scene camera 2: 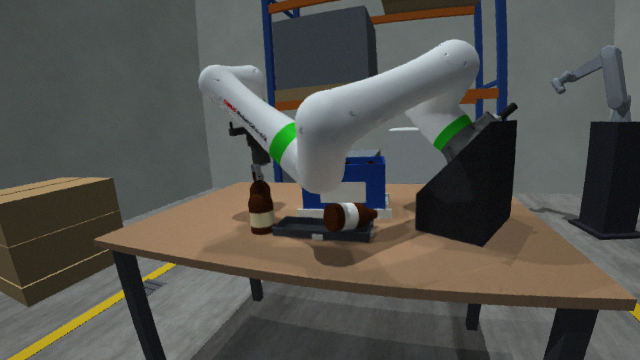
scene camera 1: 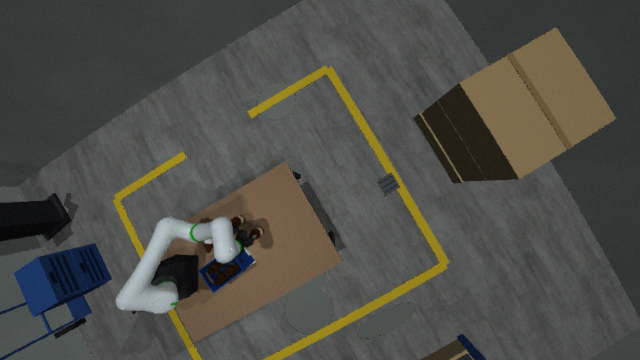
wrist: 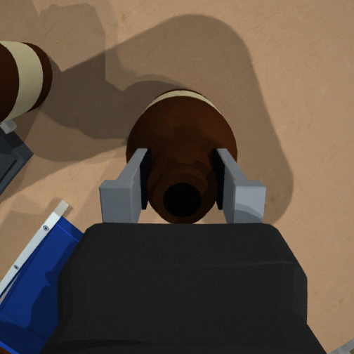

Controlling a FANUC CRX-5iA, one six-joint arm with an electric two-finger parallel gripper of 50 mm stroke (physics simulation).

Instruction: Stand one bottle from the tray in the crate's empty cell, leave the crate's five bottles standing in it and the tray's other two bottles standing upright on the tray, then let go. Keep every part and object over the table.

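Pixels of known places: gripper, fingertip midpoint: (scene camera 1: 253,235); arm's base, link origin: (scene camera 2: 471,153) (scene camera 1: 164,286).
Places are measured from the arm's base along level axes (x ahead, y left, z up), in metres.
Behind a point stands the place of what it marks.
My gripper (scene camera 1: 253,235) @[x 0.684, y -0.087, z -0.089 m] (scene camera 2: 257,173) @[x 0.684, y -0.087, z -0.089 m] (wrist: 181,166) is shut on the neck of a brown bottle (scene camera 1: 257,232) (scene camera 2: 259,188) (wrist: 182,135), which stands upright on the table off the tray. A second bottle (scene camera 1: 237,221) @[x 0.643, y 0.060, z -0.100 m] (scene camera 2: 261,205) @[x 0.597, y 0.101, z -0.118 m] (wrist: 27,82) stands in front of it in scene camera 2, beside the tray's end. A third bottle (scene camera 2: 350,216) @[x 0.342, y 0.123, z -0.141 m] with a white label lies on its side on the dark tray (scene camera 2: 290,232) @[x 0.512, y 0.114, z -0.193 m] (wrist: 14,155). The blue crate (scene camera 1: 247,260) @[x 0.516, y -0.208, z -0.132 m] (scene camera 2: 373,180) @[x 0.282, y -0.056, z -0.084 m] (wrist: 37,285) stands upright with brown bottles (scene camera 1: 226,274) @[x 0.388, y -0.193, z -0.045 m] in it; the arm hides part of it.
The black robot base (scene camera 1: 185,275) @[x 0.093, y -0.022, z -0.088 m] (scene camera 2: 465,200) @[x 0.056, y 0.136, z -0.097 m] stands beside the crate on the wooden table (scene camera 1: 295,230) @[x 0.914, y -0.249, z -0.207 m] (scene camera 2: 400,270) @[x 0.225, y 0.277, z -0.207 m] (wrist: 310,100). The arm's elbow (scene camera 2: 320,150) @[x 0.375, y 0.308, z 0.052 m] hangs low over the tray and the lying bottle. Cardboard boxes (scene camera 1: 530,100) (scene camera 2: 60,215) stand off the table.
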